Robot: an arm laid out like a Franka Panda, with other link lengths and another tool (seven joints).
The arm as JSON. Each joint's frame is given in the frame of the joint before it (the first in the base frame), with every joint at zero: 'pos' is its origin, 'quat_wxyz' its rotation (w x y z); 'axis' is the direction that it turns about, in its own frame. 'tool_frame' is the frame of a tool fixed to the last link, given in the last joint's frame.
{
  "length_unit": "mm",
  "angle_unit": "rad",
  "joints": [
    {
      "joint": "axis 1",
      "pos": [
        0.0,
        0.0,
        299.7
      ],
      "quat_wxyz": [
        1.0,
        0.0,
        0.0,
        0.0
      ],
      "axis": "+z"
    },
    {
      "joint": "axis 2",
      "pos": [
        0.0,
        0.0,
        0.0
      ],
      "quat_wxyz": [
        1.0,
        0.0,
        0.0,
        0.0
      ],
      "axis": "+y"
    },
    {
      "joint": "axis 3",
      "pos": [
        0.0,
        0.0,
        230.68
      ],
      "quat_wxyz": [
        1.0,
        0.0,
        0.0,
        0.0
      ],
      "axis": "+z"
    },
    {
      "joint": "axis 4",
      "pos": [
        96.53,
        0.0,
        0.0
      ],
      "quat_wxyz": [
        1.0,
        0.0,
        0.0,
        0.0
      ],
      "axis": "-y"
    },
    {
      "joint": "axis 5",
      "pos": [
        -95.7,
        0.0,
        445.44
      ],
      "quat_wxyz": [
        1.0,
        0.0,
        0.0,
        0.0
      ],
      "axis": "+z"
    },
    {
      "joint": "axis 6",
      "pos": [
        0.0,
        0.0,
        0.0
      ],
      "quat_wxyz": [
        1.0,
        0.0,
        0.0,
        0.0
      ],
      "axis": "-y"
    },
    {
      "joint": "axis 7",
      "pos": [
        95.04,
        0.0,
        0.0
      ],
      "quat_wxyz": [
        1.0,
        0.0,
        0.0,
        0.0
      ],
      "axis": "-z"
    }
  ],
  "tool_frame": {
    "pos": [
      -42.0,
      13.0,
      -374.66
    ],
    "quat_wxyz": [
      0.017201,
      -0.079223,
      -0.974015,
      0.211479
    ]
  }
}
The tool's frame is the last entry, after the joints.
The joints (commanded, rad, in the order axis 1, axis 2, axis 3, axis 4, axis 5, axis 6, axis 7), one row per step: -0.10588 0.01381 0.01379 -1.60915 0.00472 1.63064 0.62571; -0.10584 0.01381 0.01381 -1.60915 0.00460 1.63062 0.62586; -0.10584 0.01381 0.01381 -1.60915 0.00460 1.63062 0.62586; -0.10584 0.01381 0.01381 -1.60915 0.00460 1.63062 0.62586; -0.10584 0.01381 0.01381 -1.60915 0.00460 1.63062 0.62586; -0.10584 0.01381 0.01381 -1.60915 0.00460 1.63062 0.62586; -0.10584 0.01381 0.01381 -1.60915 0.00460 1.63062 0.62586; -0.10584 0.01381 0.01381 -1.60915 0.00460 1.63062 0.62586; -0.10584 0.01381 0.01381 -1.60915 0.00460 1.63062 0.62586; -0.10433 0.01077 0.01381 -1.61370 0.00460 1.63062 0.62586; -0.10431 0.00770 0.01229 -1.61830 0.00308 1.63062 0.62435; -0.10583 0.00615 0.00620 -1.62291 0.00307 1.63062 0.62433; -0.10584 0.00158 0.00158 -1.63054 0.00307 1.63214 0.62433; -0.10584 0.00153 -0.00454 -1.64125 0.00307 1.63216 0.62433; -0.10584 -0.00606 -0.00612 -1.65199 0.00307 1.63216 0.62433; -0.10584 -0.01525 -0.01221 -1.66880 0.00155 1.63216 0.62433; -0.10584 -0.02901 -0.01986 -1.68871 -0.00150 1.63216 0.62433; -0.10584 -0.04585 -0.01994 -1.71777 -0.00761 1.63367 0.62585; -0.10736 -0.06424 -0.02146 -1.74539 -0.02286 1.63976 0.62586; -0.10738 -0.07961 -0.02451 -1.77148 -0.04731 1.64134 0.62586
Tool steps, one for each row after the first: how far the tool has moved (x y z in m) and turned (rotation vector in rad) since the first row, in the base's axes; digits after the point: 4 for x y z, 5 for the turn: 0.0000 0.0000 0.0000 -0.00012 0.00003 -0.00008; 0.0000 0.0000 0.0000 -0.00012 0.00003 -0.00008; 0.0000 0.0000 0.0000 -0.00012 0.00003 -0.00008; 0.0000 0.0000 0.0000 -0.00012 0.00003 -0.00008; 0.0000 0.0000 0.0000 -0.00012 0.00003 -0.00008; 0.0000 0.0000 0.0000 -0.00012 0.00003 -0.00008; 0.0000 0.0000 0.0000 -0.00012 0.00003 -0.00008; 0.0000 0.0000 0.0000 -0.00012 0.00003 -0.00008; -0.0011 0.0010 -0.0005 -0.00002 0.00154 0.00143; -0.0024 -0.0004 -0.0010 -0.00145 0.00320 0.00152; -0.0039 -0.0050 -0.0025 -0.00121 0.00626 -0.00607; -0.0054 -0.0077 -0.0035 -0.00108 0.00780 -0.01070; -0.0089 -0.0111 -0.0090 0.00002 0.01839 -0.01681; -0.0117 -0.0118 -0.0099 0.00040 0.02152 -0.01839; -0.0164 -0.0155 -0.0130 -0.00009 0.02924 -0.02436; -0.0220 -0.0205 -0.0150 -0.00194 0.03565 -0.03177; -0.0295 -0.0218 -0.0199 -0.00651 0.04693 -0.03283; -0.0354 -0.0285 -0.0231 -0.02073 0.05168 -0.03446; -0.0434 -0.0383 -0.0278 -0.04325 0.06344 -0.03506
